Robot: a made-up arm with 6 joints. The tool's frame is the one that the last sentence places. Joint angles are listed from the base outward.
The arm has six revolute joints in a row. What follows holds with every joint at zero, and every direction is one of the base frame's.
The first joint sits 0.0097 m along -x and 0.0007 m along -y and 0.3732 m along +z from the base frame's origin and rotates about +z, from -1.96 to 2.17 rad.
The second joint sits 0.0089 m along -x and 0.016 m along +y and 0.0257 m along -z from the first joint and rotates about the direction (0.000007, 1, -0.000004), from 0.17 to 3.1 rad.
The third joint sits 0.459 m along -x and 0.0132 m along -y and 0.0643 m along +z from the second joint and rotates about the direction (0.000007, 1, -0.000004), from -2.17 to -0.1 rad.
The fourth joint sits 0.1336 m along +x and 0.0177 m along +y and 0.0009 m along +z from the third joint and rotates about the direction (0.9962, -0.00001, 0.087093), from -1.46 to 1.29 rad.
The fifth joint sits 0.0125 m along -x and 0.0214 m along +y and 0.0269 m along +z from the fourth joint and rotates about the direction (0.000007, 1, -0.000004), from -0.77 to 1.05 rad.
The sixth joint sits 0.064 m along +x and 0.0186 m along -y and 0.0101 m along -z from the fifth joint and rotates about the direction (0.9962, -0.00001, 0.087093), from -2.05 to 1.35 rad.
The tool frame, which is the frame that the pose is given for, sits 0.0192 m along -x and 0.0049 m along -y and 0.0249 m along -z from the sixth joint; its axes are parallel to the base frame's.
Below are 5 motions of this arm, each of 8 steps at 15 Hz.
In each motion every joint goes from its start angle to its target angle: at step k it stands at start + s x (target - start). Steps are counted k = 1, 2, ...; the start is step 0. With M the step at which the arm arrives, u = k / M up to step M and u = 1 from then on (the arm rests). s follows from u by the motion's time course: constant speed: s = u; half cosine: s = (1 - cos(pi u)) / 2; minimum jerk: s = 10 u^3 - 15 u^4 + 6 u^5.
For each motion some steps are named. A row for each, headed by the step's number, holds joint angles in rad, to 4 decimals.
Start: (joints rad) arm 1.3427 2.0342 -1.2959 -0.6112 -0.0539 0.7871
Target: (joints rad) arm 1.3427 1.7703 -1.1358 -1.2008 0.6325 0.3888
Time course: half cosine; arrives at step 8
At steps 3, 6, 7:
3: 1.3427 1.9527 -1.2465 -0.7932 0.1580 0.6642
6: 1.3427 1.8089 -1.1592 -1.1145 0.5320 0.4471
7: 1.3427 1.7803 -1.1419 -1.1784 0.6064 0.4040

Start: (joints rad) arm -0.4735 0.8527 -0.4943 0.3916 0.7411 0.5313
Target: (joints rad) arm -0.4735 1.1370 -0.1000 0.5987 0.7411 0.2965
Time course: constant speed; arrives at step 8
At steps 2, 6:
2: -0.4735 0.9238 -0.3957 0.4434 0.7411 0.4726
6: -0.4735 1.0659 -0.1986 0.5469 0.7411 0.3552

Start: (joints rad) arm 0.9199 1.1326 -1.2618 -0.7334 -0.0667 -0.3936
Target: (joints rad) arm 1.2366 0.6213 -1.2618 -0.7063 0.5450 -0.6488
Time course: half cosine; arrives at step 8
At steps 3, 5, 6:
3: 1.0177 0.9748 -1.2618 -0.7250 0.1221 -0.4724
5: 1.1388 0.7791 -1.2618 -0.7147 0.3562 -0.5700
6: 1.1902 0.6962 -1.2618 -0.7103 0.4554 -0.6114

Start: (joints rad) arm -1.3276 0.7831 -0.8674 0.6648 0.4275 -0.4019
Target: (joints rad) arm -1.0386 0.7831 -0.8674 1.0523 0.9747 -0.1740
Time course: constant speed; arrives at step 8
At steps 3, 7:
3: -1.2192 0.7831 -0.8674 0.8101 0.6327 -0.3164
7: -1.0747 0.7831 -0.8674 1.0039 0.9063 -0.2025

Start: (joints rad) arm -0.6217 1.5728 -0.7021 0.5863 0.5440 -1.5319
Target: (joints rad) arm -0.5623 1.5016 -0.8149 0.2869 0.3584 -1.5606
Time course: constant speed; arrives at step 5
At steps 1, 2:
1: -0.6098 1.5586 -0.7247 0.5264 0.5069 -1.5376
2: -0.5979 1.5443 -0.7472 0.4665 0.4698 -1.5434

